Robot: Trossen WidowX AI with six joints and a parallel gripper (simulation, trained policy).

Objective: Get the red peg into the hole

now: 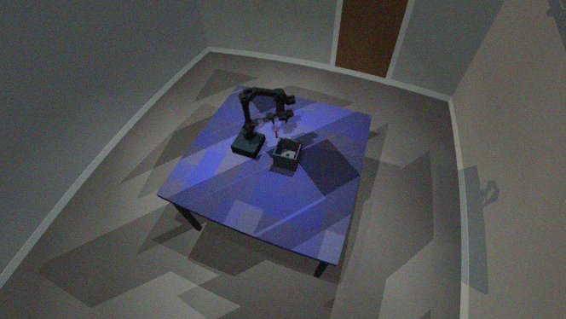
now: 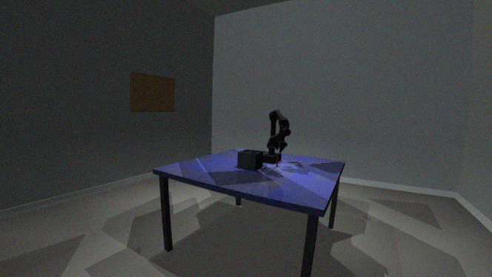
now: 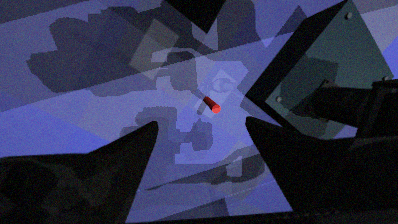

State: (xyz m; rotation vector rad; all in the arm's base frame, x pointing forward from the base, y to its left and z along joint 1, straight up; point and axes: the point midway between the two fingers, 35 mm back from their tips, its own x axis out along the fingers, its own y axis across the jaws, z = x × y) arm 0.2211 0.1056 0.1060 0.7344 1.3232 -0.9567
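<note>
Right now the red peg is 10 cm below my gripper tip, 3 cm behind it and 1 cm to the right of it. Also, from my gripper tip: pale plate (21 cm to the right, 9 cm below, 9 cm ahead).
</note>
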